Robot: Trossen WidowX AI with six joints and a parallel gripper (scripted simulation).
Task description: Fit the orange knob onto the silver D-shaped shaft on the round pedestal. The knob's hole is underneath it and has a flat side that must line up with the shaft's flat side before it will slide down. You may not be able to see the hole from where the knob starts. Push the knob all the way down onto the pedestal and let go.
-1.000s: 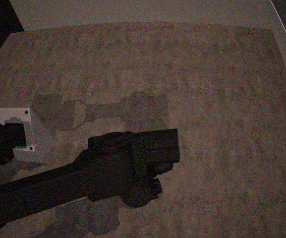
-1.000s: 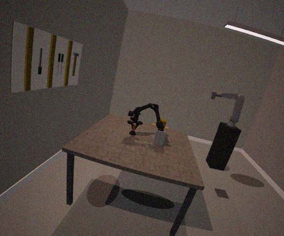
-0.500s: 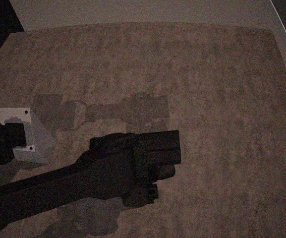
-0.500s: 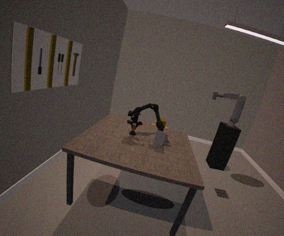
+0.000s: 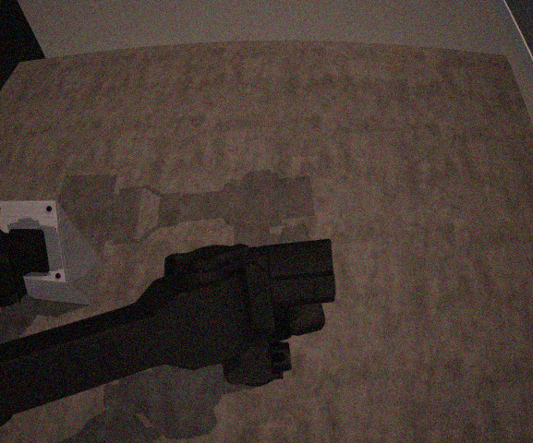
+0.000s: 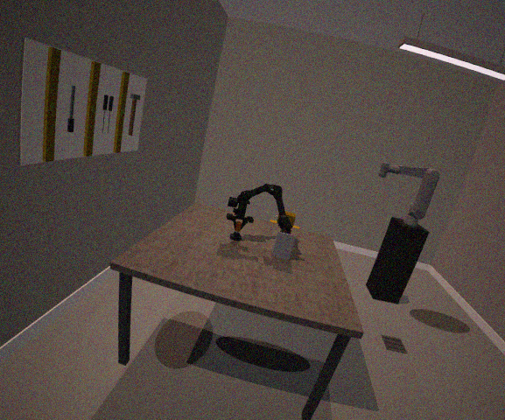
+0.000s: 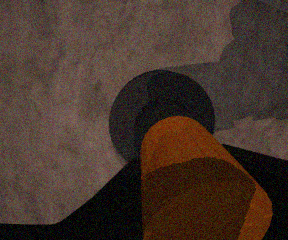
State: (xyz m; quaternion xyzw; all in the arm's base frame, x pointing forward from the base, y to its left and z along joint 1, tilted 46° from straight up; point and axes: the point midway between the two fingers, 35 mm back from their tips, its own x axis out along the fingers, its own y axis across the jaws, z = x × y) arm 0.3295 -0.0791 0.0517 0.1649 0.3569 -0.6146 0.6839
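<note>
Right now the orange knob is 3 cm above my gripper tip. The rest, counted from my gripper tip: D-shaft pedestal: 4 cm below.
</note>
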